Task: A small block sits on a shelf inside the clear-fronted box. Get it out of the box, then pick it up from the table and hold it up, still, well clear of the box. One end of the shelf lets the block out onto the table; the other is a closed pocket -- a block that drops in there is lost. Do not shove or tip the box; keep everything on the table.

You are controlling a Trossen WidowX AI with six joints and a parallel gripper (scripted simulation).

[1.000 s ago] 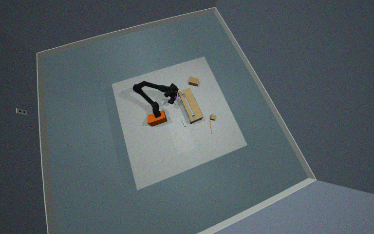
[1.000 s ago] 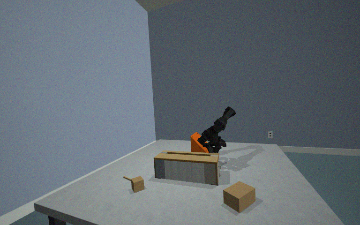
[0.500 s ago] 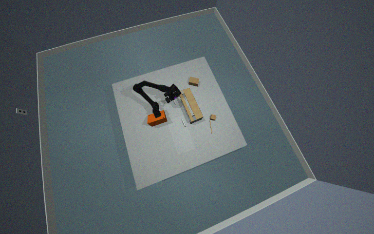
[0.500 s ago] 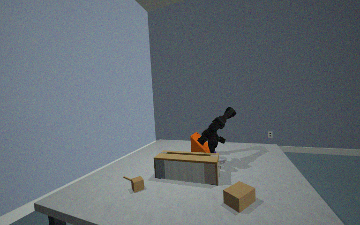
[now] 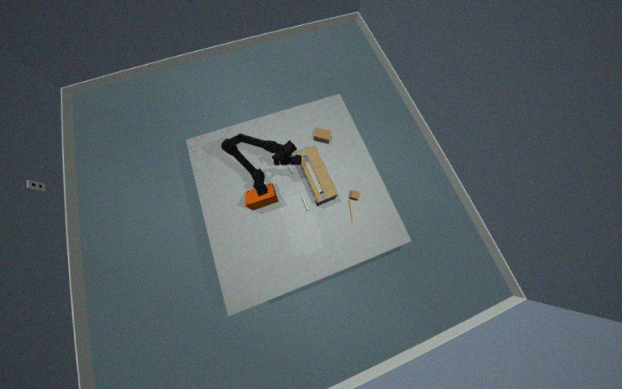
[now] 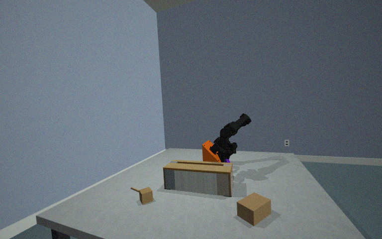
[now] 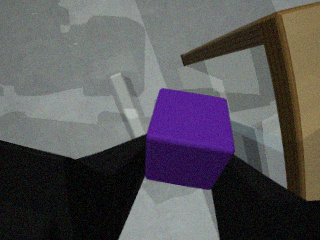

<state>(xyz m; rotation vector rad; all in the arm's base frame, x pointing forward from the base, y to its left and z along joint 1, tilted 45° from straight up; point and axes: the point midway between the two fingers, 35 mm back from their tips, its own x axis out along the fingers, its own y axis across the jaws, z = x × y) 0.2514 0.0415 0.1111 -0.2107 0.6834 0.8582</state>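
My gripper tip is now 1 cm to the right of the purple block and 1 cm below it. The rest, counted from my gripper tip: box (14 cm to the right, 7 cm ahead, 4 cm below).
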